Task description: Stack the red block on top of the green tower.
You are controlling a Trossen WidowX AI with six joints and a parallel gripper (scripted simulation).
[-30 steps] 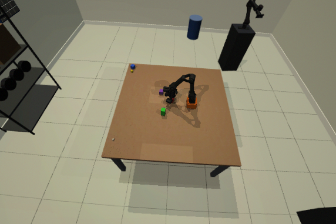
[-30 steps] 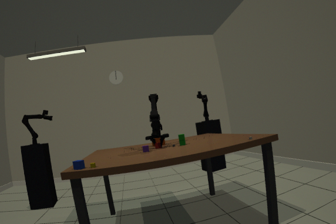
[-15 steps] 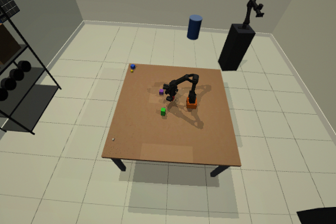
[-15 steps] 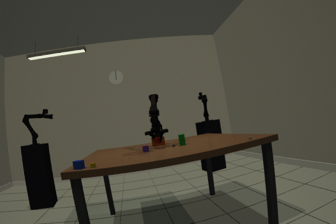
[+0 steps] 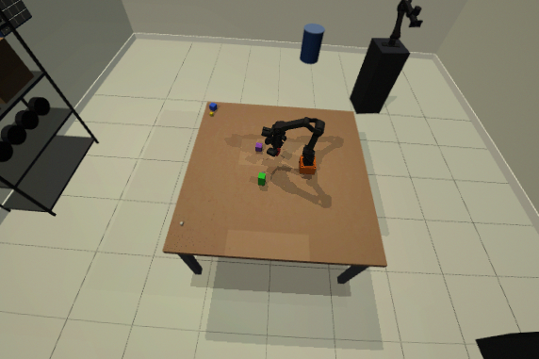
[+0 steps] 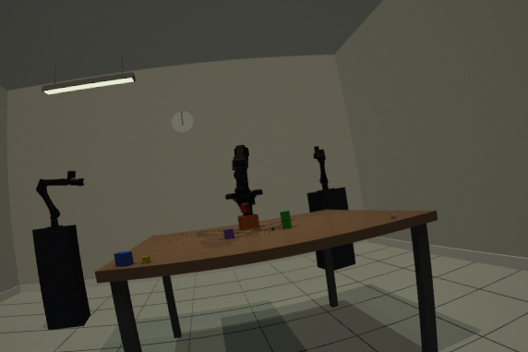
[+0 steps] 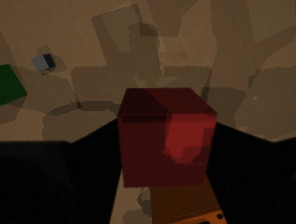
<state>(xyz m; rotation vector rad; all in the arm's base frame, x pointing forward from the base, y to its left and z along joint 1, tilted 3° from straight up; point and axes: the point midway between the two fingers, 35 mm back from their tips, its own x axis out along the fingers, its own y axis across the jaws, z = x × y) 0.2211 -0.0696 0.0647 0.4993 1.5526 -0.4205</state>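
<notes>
Right now my gripper tip is 10 cm short of the small grey object, 10 cm to the right of it and 11 cm above it. Round my gripper tip: red block (2 cm above); then blue block (47 cm ahead, 60 cm to the right, 9 cm below); then purple block (11 cm ahead, 13 cm to the right, 9 cm below).
</notes>
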